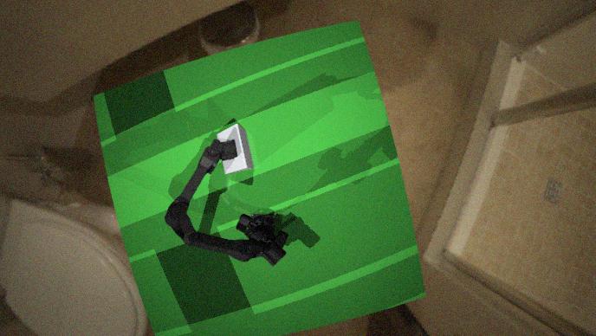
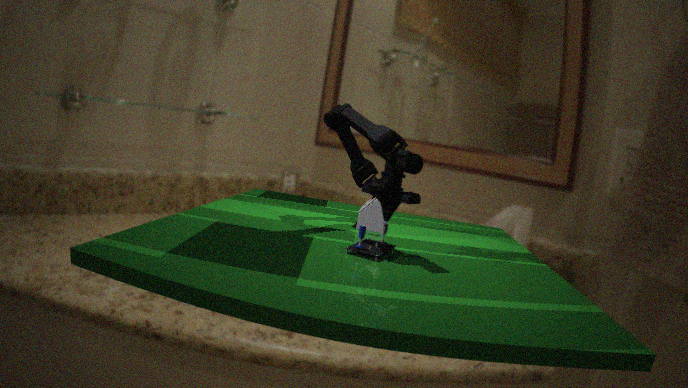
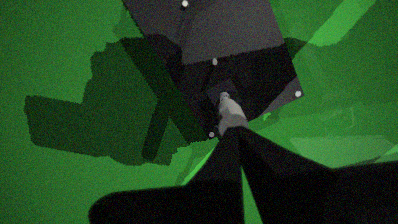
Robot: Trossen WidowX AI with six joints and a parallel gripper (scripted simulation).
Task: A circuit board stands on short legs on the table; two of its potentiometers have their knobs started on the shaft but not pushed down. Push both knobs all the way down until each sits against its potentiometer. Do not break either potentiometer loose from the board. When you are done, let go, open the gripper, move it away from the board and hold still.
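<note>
My gripper tip is now 2 cm above the grey knob. Round my gripper tip: blue knob 8 cm ahead, 6 cm to the right, 2 cm below.
</note>
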